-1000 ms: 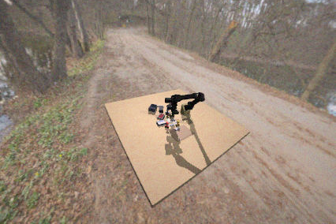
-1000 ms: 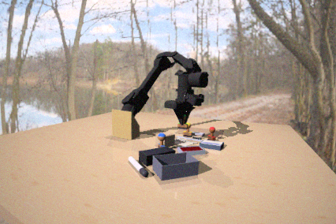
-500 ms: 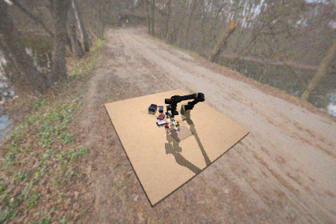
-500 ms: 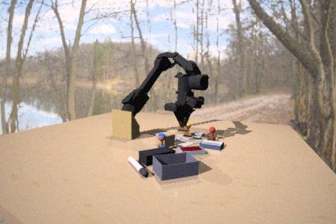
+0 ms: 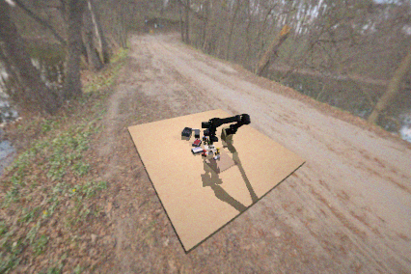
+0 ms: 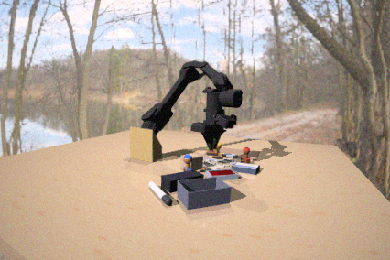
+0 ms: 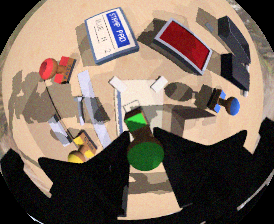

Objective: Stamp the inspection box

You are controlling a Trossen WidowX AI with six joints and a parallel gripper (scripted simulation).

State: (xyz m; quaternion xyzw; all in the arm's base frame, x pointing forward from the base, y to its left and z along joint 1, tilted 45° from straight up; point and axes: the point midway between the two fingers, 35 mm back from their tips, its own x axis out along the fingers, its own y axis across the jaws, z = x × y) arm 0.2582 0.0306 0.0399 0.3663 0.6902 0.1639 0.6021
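Right now the yellow-knobbed stamp is 10 mm behind my gripper tip, 100 mm to the left of it and 40 mm below it. Also, from my gripper tip: red ink pad 70 mm ahead, 110 mm to the right, 60 mm below; green-knobbed stamp right at my gripper tip; red-knobbed stamp 110 mm ahead, 70 mm to the left, 40 mm below.
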